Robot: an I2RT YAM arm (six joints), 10 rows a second.
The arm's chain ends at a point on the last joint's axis. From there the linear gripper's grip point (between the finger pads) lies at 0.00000 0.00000 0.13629 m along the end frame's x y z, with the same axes.
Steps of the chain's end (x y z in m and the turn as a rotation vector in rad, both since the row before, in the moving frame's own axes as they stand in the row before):
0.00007 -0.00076 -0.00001 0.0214 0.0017 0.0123
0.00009 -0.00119 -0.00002 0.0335 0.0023 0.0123
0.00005 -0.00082 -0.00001 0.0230 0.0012 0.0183
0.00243 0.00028 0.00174 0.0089 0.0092 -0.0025
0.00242 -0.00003 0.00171 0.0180 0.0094 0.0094
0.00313 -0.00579 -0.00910 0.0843 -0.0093 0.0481
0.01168 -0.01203 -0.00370 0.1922 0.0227 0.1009
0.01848 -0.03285 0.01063 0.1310 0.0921 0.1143
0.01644 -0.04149 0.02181 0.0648 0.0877 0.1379
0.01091 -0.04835 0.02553 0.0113 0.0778 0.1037
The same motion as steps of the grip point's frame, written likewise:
0.00032 -0.00367 -0.00004 0.0214 0.0017 0.0123
0.00043 -0.00575 -0.00010 0.0335 0.0023 0.0123
0.00024 -0.00395 -0.00005 0.0230 0.0012 0.0183
0.00368 -0.00093 0.00173 0.0089 0.0092 -0.0025
0.00371 -0.00248 0.00168 0.0180 0.0094 0.0094
0.00214 -0.01729 -0.00959 0.0843 -0.0093 0.0481
0.01607 -0.03786 -0.00624 0.1922 0.0227 0.1009
0.03197 -0.04987 0.00889 0.1310 0.0921 0.1143
0.02894 -0.04945 0.02100 0.0648 0.0877 0.1379
0.02156 -0.04934 0.02511 0.0113 0.0778 0.1037

